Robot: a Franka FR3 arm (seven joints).
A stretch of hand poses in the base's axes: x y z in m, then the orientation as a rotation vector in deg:
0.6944 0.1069 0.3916 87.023 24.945 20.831
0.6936 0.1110 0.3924 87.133 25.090 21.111
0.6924 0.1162 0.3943 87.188 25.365 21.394
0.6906 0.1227 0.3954 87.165 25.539 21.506
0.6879 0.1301 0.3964 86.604 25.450 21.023
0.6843 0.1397 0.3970 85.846 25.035 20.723
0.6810 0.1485 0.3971 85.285 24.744 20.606
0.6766 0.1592 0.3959 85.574 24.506 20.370
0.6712 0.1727 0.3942 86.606 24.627 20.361
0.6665 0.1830 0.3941 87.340 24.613 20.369
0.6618 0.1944 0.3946 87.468 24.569 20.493
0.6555 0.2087 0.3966 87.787 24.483 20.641
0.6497 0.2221 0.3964 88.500 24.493 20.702
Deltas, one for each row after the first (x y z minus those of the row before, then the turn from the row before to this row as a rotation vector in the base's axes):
-0.0008 0.0041 0.0008 0.169 -0.043 0.259
-0.0012 0.0052 0.0019 0.112 0.025 0.348
-0.0018 0.0065 0.0011 -0.002 0.041 0.183
-0.0027 0.0074 0.0010 -0.655 0.085 -0.309
-0.0036 0.0096 0.0006 -0.778 -0.280 -0.379
-0.0033 0.0088 0.0001 -0.550 -0.257 -0.203
-0.0044 0.0107 -0.0012 0.228 0.049 -0.328
-0.0054 0.0135 -0.0017 0.977 0.329 -0.027
-0.0047 0.0103 -0.0001 0.703 0.161 -0.072
-0.0047 0.0114 0.0005 0.155 -0.071 0.039
-0.0063 0.0143 0.0020 0.346 -0.066 0.010
-0.0058 0.0134 -0.0002 0.695 0.141 -0.019

